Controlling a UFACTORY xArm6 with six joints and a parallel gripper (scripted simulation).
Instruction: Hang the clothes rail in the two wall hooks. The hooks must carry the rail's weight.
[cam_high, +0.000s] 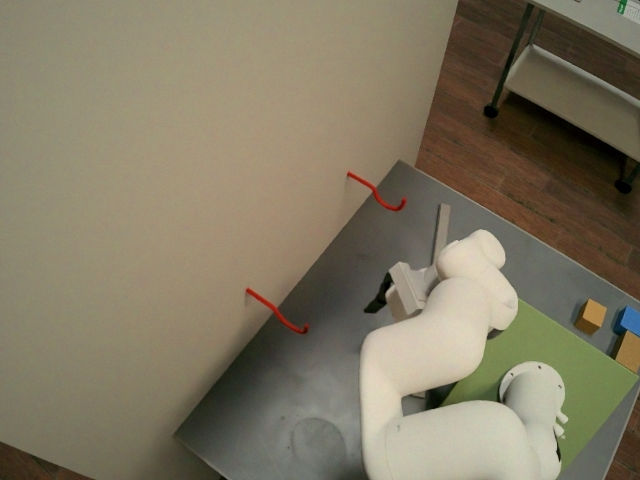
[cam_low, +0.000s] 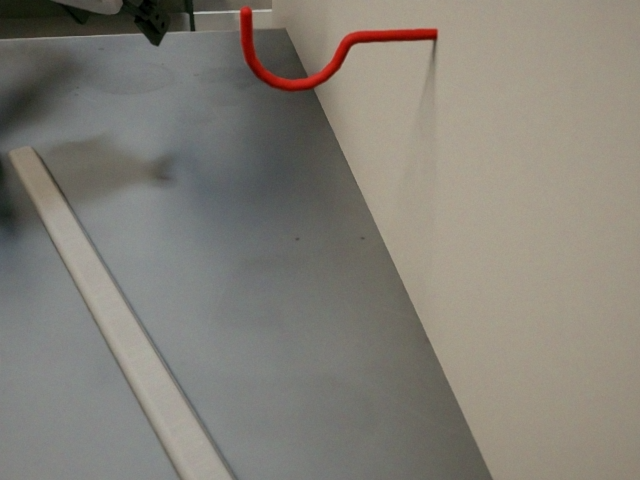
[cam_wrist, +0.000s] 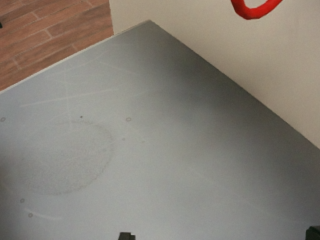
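My gripper is now 22 cm to the left of the grey clothes rail and 16 cm above it. From my hand the other things lie so: blue block: 44 cm behind, 49 cm to the right, 14 cm below; then beige wall: 27 cm ahead, 3 cm to the right, 26 cm above.
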